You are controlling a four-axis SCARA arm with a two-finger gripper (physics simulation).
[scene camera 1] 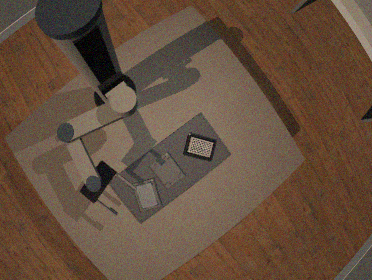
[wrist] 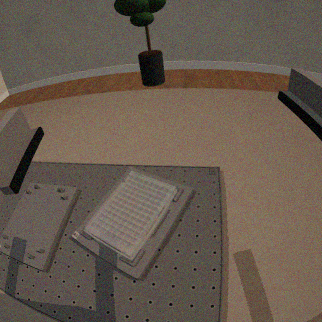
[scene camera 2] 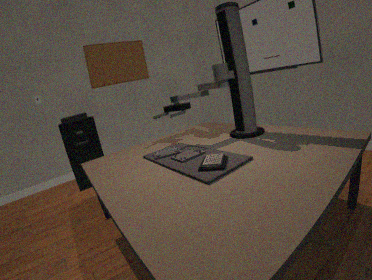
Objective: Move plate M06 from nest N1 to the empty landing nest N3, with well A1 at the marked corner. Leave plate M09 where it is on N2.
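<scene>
A clear plate (scene camera 1: 146, 194) (scene camera 2: 168, 151) (wrist: 132, 215) sits on a grey nest at one end of the board. A bare grey nest (scene camera 1: 168, 170) (scene camera 2: 189, 153) (wrist: 40, 220) with small corner posts lies in the middle. A pale plate (scene camera 1: 201, 147) (scene camera 2: 214, 160) with dark wells sits in a black holder at the other end. The plate and nest names cannot be read. My gripper (scene camera 1: 126, 201) (scene camera 2: 163, 117) (wrist: 162, 90) is open and empty, high above the table beside the clear plate's end of the board. A small pale label shows at that nest's corner in the wrist view.
The dark perforated board (scene camera 1: 221, 150) (scene camera 2: 235, 161) (wrist: 195, 270) lies on the beige table (scene camera 1: 250, 150) (scene camera 2: 200, 220) (wrist: 150, 120). The arm's column (scene camera 1: 82, 45) (scene camera 2: 245, 80) stands at the back of the table. A potted plant (wrist: 151, 67) stands beyond the table.
</scene>
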